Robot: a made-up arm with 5 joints. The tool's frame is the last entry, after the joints.
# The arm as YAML. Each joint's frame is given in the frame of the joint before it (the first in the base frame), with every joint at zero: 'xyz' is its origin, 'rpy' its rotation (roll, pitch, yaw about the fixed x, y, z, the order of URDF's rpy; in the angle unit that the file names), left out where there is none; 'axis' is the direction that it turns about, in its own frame. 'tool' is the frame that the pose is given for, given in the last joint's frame.
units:
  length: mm
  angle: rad
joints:
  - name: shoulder
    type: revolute
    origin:
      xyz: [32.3, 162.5, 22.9]
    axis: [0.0, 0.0, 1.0]
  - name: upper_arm
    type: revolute
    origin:
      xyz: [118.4, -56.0, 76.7]
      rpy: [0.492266, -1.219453, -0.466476]
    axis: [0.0, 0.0, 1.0]
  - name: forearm
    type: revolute
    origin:
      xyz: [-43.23, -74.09, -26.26]
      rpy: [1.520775, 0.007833, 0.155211]
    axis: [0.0, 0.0, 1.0]
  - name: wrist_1
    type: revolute
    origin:
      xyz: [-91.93, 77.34, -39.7]
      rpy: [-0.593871, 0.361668, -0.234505]
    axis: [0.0, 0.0, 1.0]
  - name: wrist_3
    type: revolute
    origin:
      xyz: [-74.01, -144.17, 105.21]
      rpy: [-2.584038, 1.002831, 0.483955]
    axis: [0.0, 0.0, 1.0]
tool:
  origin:
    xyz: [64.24, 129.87, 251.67]
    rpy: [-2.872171, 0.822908, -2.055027]
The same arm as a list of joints. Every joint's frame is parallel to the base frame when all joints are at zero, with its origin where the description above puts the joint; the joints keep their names.
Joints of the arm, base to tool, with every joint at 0 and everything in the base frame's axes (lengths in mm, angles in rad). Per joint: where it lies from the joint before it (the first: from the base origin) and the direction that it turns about. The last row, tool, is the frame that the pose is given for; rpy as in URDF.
shoulder: axis 0 0 1 offset 32.3 162.5 22.9
upper_arm: axis -0.951584 -0.049999 0.303295 offset 118.4 -56 76.7
forearm: axis 0 -1 0 offset 11.7 -65.1 -60.6
wrist_1: axis -0.323285 -0.775165 0.542776 offset -102.1 39.7 -63.3
wrist_3: axis -0.392708 0.113602 -0.91262 offset 46.5 -183.2 -40.1
tool: offset 33.4 53.3 -283.5 rpy -0.2035 -1.1649 -2.5634

